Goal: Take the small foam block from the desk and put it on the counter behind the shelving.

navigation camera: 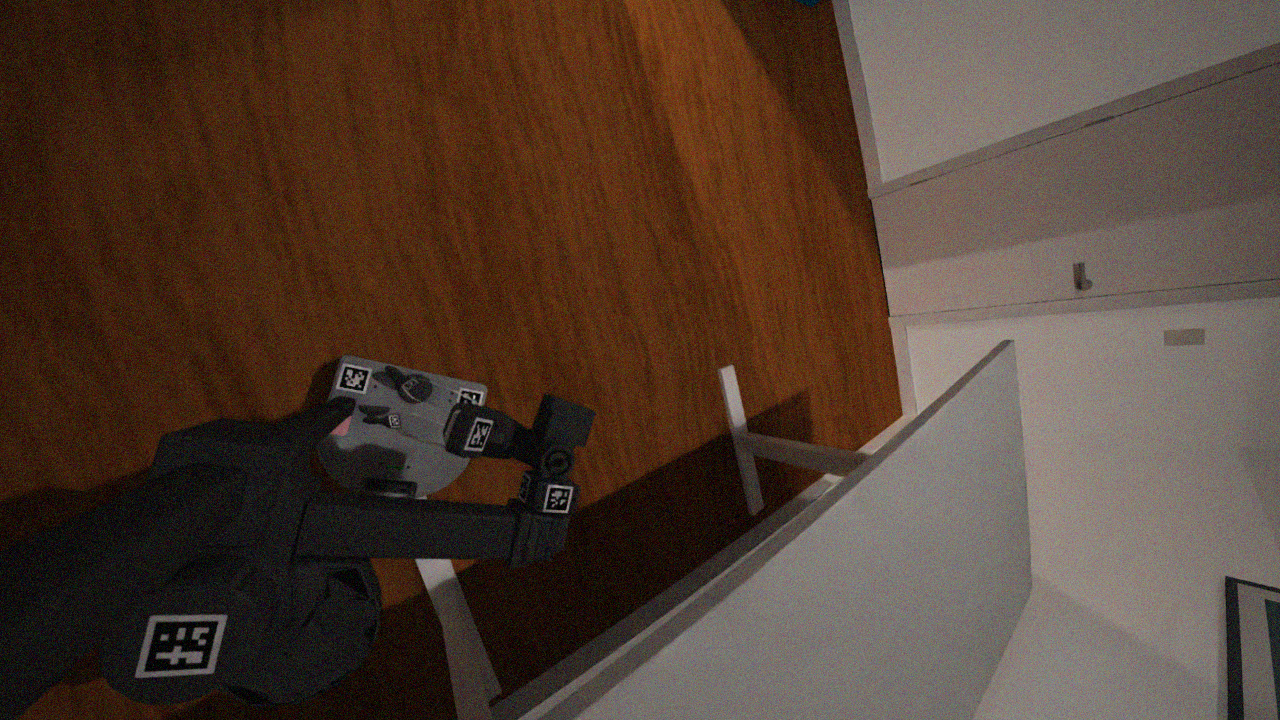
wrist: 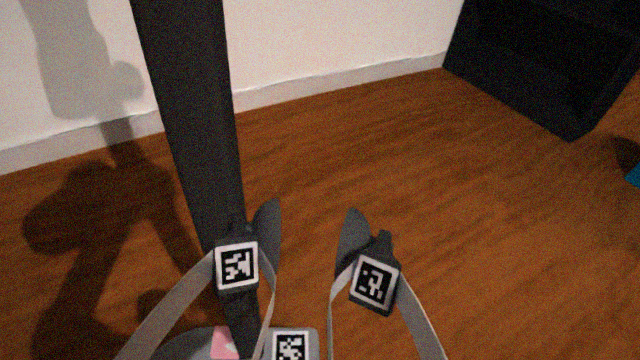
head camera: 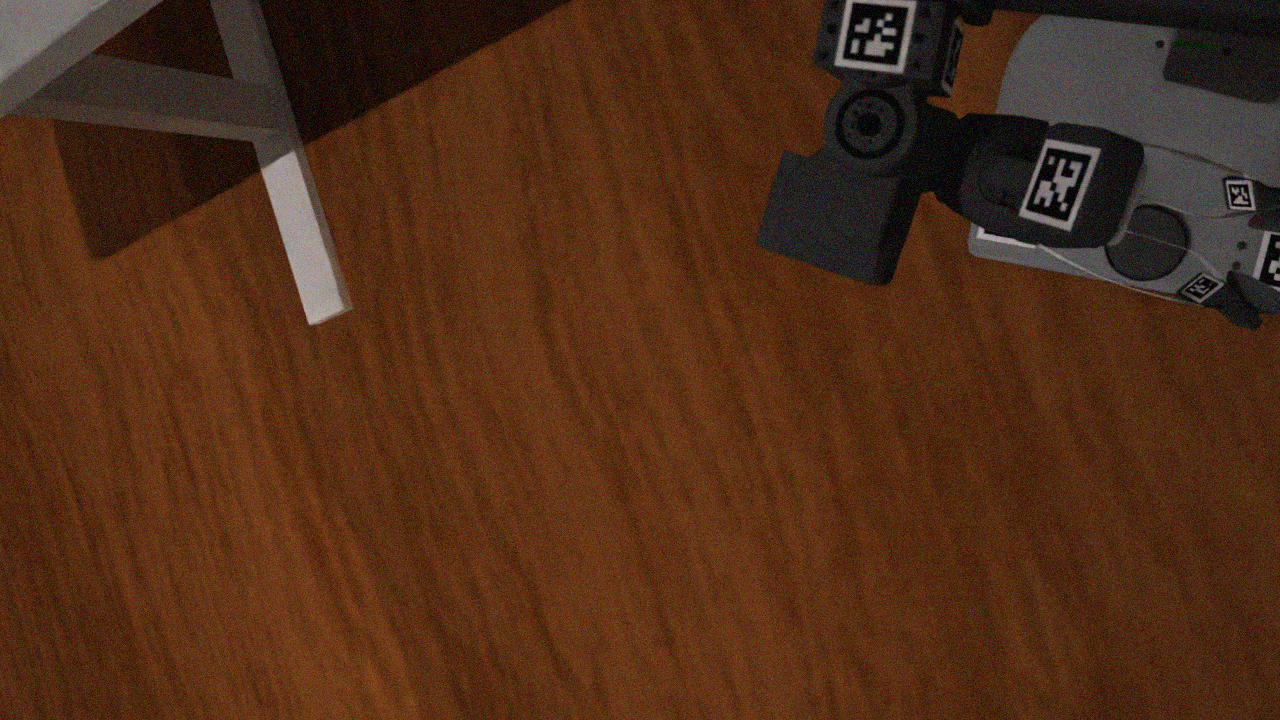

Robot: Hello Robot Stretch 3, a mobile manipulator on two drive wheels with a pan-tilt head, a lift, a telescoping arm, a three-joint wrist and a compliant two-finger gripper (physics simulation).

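Pixels of known places: gripper, fingertip midpoint: (navigation camera: 368,390); robot's base at its link origin: (navigation camera: 414,387) (head camera: 1140,240).
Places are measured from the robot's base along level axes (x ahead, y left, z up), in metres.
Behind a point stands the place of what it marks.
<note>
The desk (head camera: 53,40) @[x 0.001, y -0.506, z 0.949 m] (navigation camera: 859,555) @[x -0.082, y -0.566, z 0.950 m] has a pale grey top and white legs; it shows at the upper left in the head view and the lower right in the navigation view. My gripper (head camera: 1253,257) (navigation camera: 374,392) @[x 0.006, y 0.073, z 0.571 m] (wrist: 311,228) @[x 0.006, y 0.073, z 0.571 m] is open, with a gap between its fingertips and nothing in it. It hangs over my own base (head camera: 1092,80) @[x -0.145, y -0.083, z 0.160 m] (navigation camera: 420,447) @[x -0.136, y -0.045, z 0.160 m], beside my mast (wrist: 195,125) and apart from the desk. The small foam block and the counter do not show in these views.
A tall black unit (wrist: 535,60) stands by the white wall (wrist: 340,40) in the wrist view. A blue piece (wrist: 634,176) shows at the right edge. A desk leg (head camera: 299,223) (navigation camera: 733,402) stands on the wooden floor. A door handle (navigation camera: 1081,277) @[x 1.071, y -2.414, z 0.920 m] and dark picture frame (navigation camera: 1234,644) @[x -0.215, y -1.716, z 1.318 m] show at the right.
</note>
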